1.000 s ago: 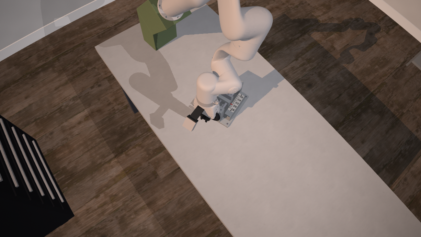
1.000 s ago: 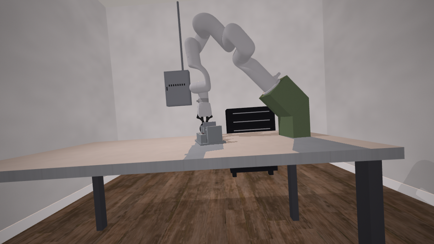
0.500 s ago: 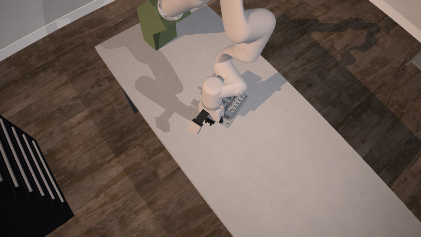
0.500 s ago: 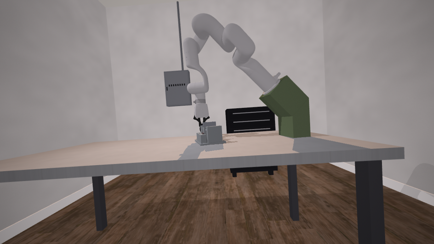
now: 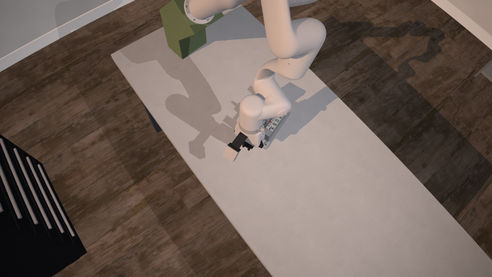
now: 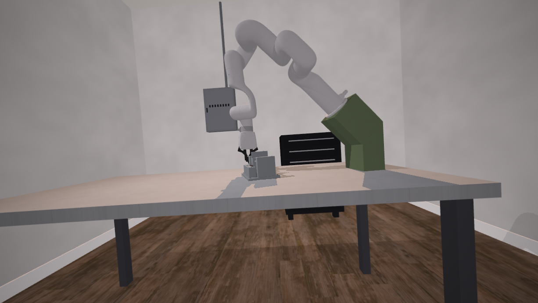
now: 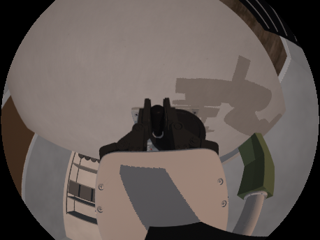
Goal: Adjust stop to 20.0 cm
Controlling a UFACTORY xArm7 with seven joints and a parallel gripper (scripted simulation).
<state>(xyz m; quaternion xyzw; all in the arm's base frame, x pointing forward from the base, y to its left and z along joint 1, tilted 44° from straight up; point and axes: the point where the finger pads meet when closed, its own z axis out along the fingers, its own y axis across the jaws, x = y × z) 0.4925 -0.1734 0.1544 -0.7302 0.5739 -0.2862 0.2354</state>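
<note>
Now: the grey stop block 50 mm behind my hand and 130 mm to the left of it. The rest, counted from my hand: handwheel knob (10 mm to the left); then black handwheel (10 mm behind, 20 mm to the left).
</note>
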